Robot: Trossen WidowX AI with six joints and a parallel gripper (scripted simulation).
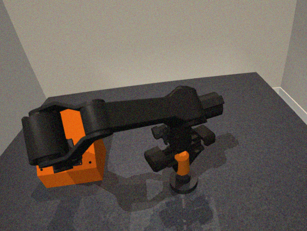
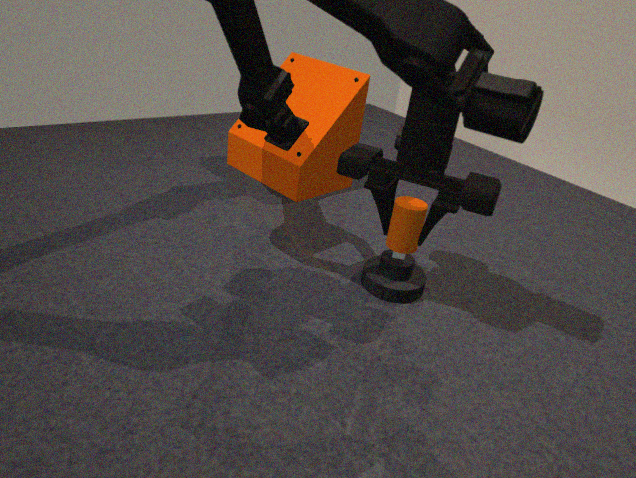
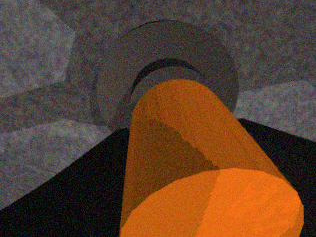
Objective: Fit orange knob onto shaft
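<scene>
Right now my gripper tip is 4 cm above the round pedestal. From my gripper tip the other things lie so: orange knob: 3 cm above.
</scene>
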